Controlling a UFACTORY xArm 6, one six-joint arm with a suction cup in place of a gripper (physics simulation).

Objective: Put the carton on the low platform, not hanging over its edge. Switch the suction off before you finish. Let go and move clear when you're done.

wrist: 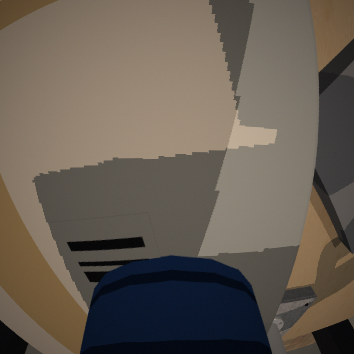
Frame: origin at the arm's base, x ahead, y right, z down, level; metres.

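Seen in the pictures: hand at its tool point: [182, 264].
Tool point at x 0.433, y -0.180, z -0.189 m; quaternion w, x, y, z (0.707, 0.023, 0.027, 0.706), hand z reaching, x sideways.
Note:
Offsets run from my tool point to a thing's top centre. "spot": to the spot under its first point. Level surfaces: height alone.
The carton @(spot: dx +0.042, dy -0.008, dz -0.016 m) [125, 100] fills most of the wrist view, its pale face crossed by shadows, with a printed mark of black bars near the bottom left. My suction cup [172, 267], dark blue, is at the bottom middle, against the carton's face, and holds the carton. The cup hides part of the black bars. A dark grey, flat-sided object @(spot: dx +0.011, dy +0.201, dz +0.172 m) [337, 125] shows in part beyond the carton's right edge; I cannot tell if it is the low platform. The carton's underside is hidden.
Light wooden surface @(dz +0.220 m) [299, 250] shows beyond the carton's right edge, with shadows on it. A grey metal-like part [297, 306] is at the lower right. A tan band @(spot: dx +0.018, dy -0.032, dz -0.013 m) [25, 240] runs along the left side. Black shapes show at both lower corners.

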